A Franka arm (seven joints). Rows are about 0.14 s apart.
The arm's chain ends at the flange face. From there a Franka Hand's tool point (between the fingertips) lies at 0.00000 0.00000 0.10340 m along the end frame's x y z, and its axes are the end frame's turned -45 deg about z.
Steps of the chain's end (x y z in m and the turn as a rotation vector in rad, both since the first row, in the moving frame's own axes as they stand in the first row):
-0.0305 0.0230 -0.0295 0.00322 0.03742 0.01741
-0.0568 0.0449 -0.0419 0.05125 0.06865 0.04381
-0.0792 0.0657 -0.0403 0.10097 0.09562 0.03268
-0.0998 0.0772 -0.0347 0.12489 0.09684 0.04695
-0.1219 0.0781 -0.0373 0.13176 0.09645 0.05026
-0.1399 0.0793 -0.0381 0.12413 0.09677 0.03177
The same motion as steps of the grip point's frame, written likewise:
-0.0349 -0.0028 -0.0296 -0.02418 0.02874 0.01741
-0.0632 -0.0070 -0.0423 -0.01230 0.08478 0.04381
-0.0881 -0.0097 -0.0413 0.00378 0.13901 0.03268
-0.1090 -0.0176 -0.0360 0.01983 0.15679 0.04695
-0.1248 -0.0331 -0.0387 0.02497 0.16137 0.05026
-0.1389 -0.0446 -0.0394 0.01935 0.15620 0.03177

